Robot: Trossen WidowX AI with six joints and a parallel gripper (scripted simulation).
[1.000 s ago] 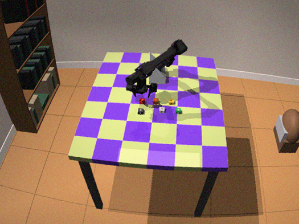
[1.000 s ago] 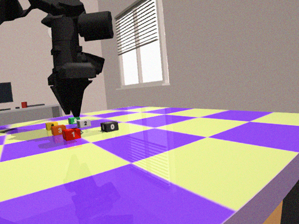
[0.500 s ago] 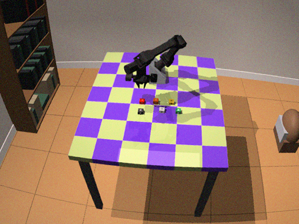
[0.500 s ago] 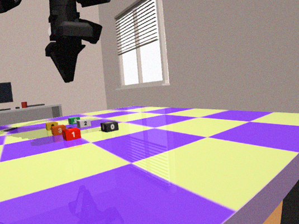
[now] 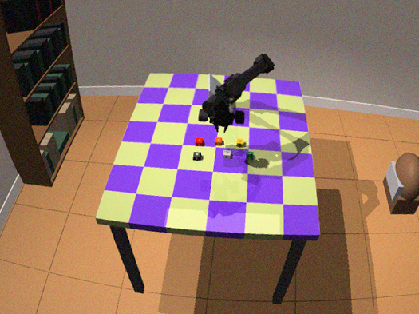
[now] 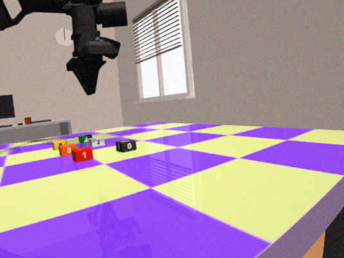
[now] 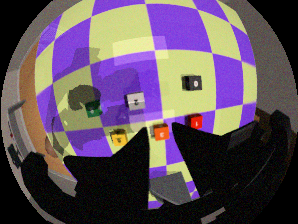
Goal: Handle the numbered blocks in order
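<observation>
Right now my gripper tip is 10 mm short of the white block marked 2, 30 mm to the right of it and 120 mm above it. Round my gripper tip: black block marked 0: 20 mm ahead, 100 mm to the right, 120 mm below; then orange block marked 3: 70 mm behind, 10 mm to the right, 120 mm below; then yellow block: 70 mm behind, 90 mm to the left, 120 mm below.
</observation>
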